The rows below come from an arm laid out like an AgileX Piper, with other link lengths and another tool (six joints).
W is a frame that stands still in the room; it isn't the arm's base.
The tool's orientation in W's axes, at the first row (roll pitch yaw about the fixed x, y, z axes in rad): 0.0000 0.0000 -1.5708
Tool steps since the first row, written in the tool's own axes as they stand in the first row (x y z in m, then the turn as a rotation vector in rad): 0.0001 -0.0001 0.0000 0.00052 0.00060 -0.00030; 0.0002 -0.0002 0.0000 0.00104 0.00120 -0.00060; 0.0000 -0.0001 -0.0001 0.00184 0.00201 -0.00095; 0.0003 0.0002 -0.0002 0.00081 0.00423 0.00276; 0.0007 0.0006 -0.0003 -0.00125 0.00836 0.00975; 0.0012 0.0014 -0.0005 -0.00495 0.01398 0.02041; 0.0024 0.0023 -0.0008 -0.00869 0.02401 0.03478; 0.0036 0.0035 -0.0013 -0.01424 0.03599 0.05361; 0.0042 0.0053 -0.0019 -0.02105 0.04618 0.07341; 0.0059 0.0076 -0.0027 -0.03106 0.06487 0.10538; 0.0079 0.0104 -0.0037 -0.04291 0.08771 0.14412; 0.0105 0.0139 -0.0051 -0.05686 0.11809 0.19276; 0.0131 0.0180 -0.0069 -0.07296 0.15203 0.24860
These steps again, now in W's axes. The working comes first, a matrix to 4 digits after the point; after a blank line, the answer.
The tool's axes in the first row as the columns of a matrix, in W's axes (used below as rounded here):
0.0000 1.0000 0.0000
-1.0000 0.0000 0.0000
0.0000 0.0000 1.0000

-0.0001 -0.0001 0.0000 0.00060 -0.00052 -0.00030; -0.0002 -0.0002 0.0000 0.00120 -0.00104 -0.00060; -0.0001 0.0000 -0.0001 0.00201 -0.00184 -0.00095; 0.0002 -0.0003 -0.0002 0.00423 -0.00081 0.00276; 0.0006 -0.0007 -0.0003 0.00836 0.00125 0.00975; 0.0014 -0.0012 -0.0005 0.01398 0.00495 0.02041; 0.0023 -0.0024 -0.0008 0.02401 0.00869 0.03478; 0.0035 -0.0036 -0.0013 0.03599 0.01424 0.05361; 0.0053 -0.0042 -0.0019 0.04618 0.02105 0.07341; 0.0076 -0.0059 -0.0027 0.06487 0.03106 0.10538; 0.0104 -0.0079 -0.0037 0.08771 0.04291 0.14412; 0.0139 -0.0105 -0.0051 0.11809 0.05686 0.19276; 0.0180 -0.0131 -0.0069 0.15203 0.07296 0.24860
